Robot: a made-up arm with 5 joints.
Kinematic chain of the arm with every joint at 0, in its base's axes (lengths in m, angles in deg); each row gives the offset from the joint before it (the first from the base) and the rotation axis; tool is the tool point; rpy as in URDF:
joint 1: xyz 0.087 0 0.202 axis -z
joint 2: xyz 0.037 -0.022 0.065 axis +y
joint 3: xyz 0.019 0 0.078 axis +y
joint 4: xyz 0.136 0 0.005 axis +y
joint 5: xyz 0.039 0.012 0 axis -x
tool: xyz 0 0 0 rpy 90 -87.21 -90
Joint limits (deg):
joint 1: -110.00..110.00
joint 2: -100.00..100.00
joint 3: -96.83..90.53
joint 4: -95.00..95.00
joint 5: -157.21..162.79
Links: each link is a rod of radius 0.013 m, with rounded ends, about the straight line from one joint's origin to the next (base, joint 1, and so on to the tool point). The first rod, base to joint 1, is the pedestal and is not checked.
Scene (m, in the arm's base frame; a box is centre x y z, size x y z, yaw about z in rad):
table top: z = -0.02
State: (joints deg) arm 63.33 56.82 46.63 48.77 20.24
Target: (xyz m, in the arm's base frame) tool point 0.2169 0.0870 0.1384
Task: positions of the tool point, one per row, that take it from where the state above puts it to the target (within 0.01 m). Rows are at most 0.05 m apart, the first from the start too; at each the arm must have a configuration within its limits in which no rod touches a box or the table.
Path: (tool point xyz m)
1: 0.1224 -0.0559 0.1373
2: 0.1472 -0.0535 0.1338
3: 0.1726 -0.0420 0.1318
4: 0.1956 -0.0209 0.1312
5: 0.2126 0.0091 0.1321
6: 0.2205 0.0460 0.1345
7: 0.2169 0.0870 0.1384

